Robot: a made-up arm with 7 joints. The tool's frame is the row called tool.
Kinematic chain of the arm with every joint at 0, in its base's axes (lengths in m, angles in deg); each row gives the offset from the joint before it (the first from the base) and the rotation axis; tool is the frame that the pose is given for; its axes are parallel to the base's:
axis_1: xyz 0 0 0.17 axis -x
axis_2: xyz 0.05 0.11 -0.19 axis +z
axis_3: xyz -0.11 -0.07 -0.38 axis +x
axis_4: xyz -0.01 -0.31 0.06 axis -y
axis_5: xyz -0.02 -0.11 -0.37 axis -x
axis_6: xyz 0 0.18 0.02 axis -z
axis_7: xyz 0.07 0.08 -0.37 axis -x
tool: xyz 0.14 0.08 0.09
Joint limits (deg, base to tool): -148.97..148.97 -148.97..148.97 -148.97..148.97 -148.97..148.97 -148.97..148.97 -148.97..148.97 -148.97..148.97
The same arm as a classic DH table. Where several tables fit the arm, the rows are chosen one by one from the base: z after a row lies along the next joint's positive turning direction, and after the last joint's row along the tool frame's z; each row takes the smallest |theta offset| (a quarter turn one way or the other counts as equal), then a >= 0, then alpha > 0; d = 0 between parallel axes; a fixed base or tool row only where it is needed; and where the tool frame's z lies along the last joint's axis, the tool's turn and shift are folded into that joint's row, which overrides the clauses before.
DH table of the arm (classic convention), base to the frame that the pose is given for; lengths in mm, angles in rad. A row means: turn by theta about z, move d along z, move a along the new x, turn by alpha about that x. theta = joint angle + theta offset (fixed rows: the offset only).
base (fixed): a 0.0; alpha 1.5708; d 170.0; theta0 -1.5708
axis_1: a -110.0; alpha -1.5708; d -50.0; theta0 0.0000
axis_2: a 70.0; alpha -1.5708; d -570.0; theta0 0.0000
axis_3: a 60.0; alpha -1.5708; d -120.0; theta0 -1.5708
axis_4: a -370.0; alpha -1.5708; d 420.0; theta0 0.0000
axis_5: a 180.0; alpha -1.5708; d 20.0; theta0 1.5708
axis_6: a 80.0; alpha 1.5708; d 350.0; theta0 0.0000
axis_7: a 80.0; alpha 1.5708; d -210.0; theta0 0.0000
tool (fixed): a 0.0; alpha 0.0000; d 90.0; theta0 -1.5708
Joint limits (rad, base to tool): -2.6000..2.6000 -2.6000..2.6000 -2.6000..2.6000 -2.6000..2.6000 -2.6000..2.6000 -2.6000..2.6000 -2.6000..2.6000

